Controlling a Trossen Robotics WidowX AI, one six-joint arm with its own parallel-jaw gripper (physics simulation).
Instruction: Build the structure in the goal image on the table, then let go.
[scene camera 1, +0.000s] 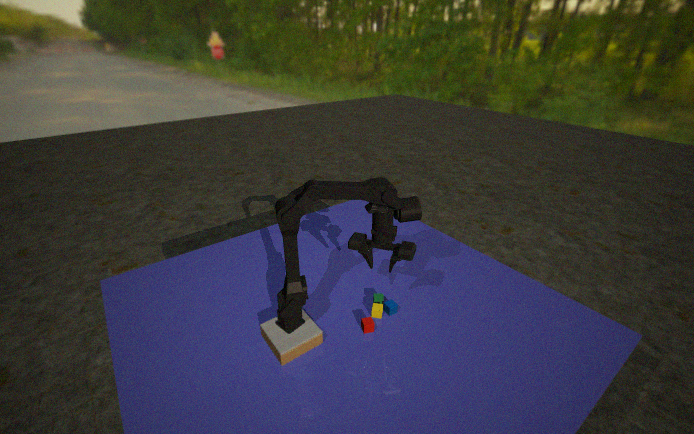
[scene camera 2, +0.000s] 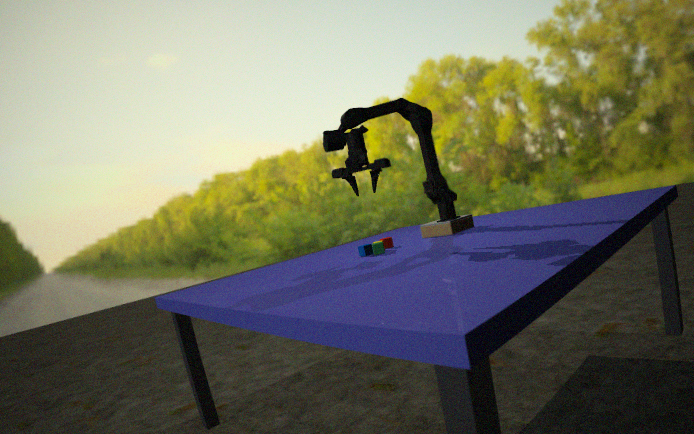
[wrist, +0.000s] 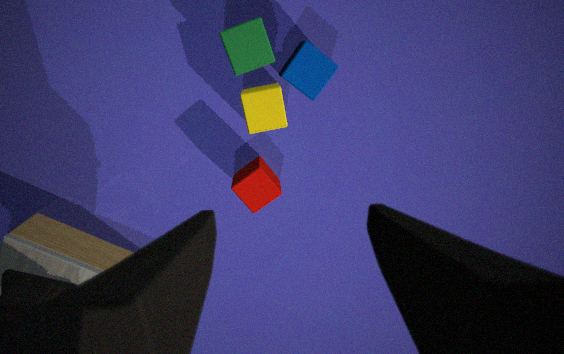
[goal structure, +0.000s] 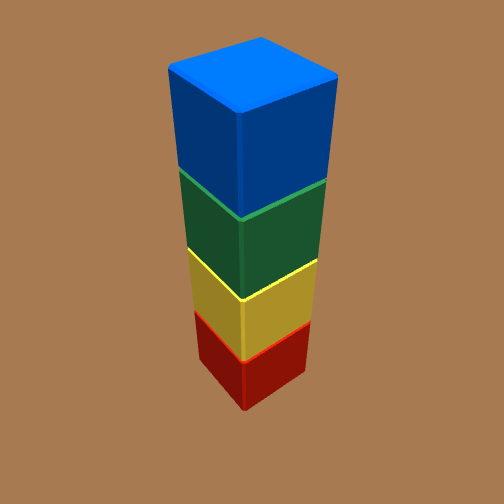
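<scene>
A green cube (scene camera 1: 378, 298) (scene camera 2: 378, 248) (wrist: 247, 46), a blue cube (scene camera 1: 391, 307) (scene camera 2: 362, 250) (wrist: 311, 71), a yellow cube (scene camera 1: 377, 311) (wrist: 265, 109) and a red cube (scene camera 1: 367, 324) (scene camera 2: 387, 242) (wrist: 256, 189) lie apart on the blue table (scene camera 1: 486, 348) (scene camera 2: 409, 307) (wrist: 450, 125). Green and blue are close together, yellow lies beside them, and red is nearest the arm's base. Yellow does not show in the scene camera 2 view. My gripper (scene camera 1: 381, 269) (scene camera 2: 365, 193) (wrist: 292, 219) is open and empty, high above the table, pointing down. In the wrist view, red is just beyond the left fingertip.
The arm's base block (scene camera 1: 296, 343) (scene camera 2: 446, 226) (wrist: 75, 245), with wooden sides and a pale top, stands on the table near the red cube. The arm arches from it over the table. Shadows of the arm fall on the table top.
</scene>
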